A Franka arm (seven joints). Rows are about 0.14 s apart.
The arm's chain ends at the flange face. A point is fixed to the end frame.
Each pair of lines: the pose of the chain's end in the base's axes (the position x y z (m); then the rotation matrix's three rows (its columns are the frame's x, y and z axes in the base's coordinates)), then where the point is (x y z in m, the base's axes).
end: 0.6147, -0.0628, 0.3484; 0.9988, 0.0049, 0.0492; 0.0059, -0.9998, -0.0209; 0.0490, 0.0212, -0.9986
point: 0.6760 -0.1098 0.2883
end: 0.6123, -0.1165, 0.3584; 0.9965, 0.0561, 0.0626; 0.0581, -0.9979, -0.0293; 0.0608, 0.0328, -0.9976
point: 0.6767 -0.1609 0.2996
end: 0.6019, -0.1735, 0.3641; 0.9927, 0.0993, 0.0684; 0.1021, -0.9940, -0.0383; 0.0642, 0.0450, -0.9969
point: 0.6684 -0.2158 0.3061
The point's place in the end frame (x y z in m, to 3 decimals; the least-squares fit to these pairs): 0.058 0.046 0.064
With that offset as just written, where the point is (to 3 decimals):
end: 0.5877, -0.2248, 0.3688; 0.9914, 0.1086, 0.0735; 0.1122, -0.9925, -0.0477; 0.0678, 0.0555, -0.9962
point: 0.655 -0.267 0.312
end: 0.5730, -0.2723, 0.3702; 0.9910, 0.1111, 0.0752; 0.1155, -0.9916, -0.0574; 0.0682, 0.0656, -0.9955
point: 0.640 -0.315 0.313
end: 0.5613, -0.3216, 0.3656; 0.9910, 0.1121, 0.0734; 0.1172, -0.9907, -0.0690; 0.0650, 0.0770, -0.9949
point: 0.629 -0.365 0.309
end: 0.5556, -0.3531, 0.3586; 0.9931, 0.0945, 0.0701; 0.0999, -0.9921, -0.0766; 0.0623, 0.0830, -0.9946
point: 0.622 -0.398 0.302
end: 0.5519, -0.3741, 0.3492; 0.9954, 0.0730, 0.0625; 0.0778, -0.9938, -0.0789; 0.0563, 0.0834, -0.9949
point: 0.617 -0.420 0.293
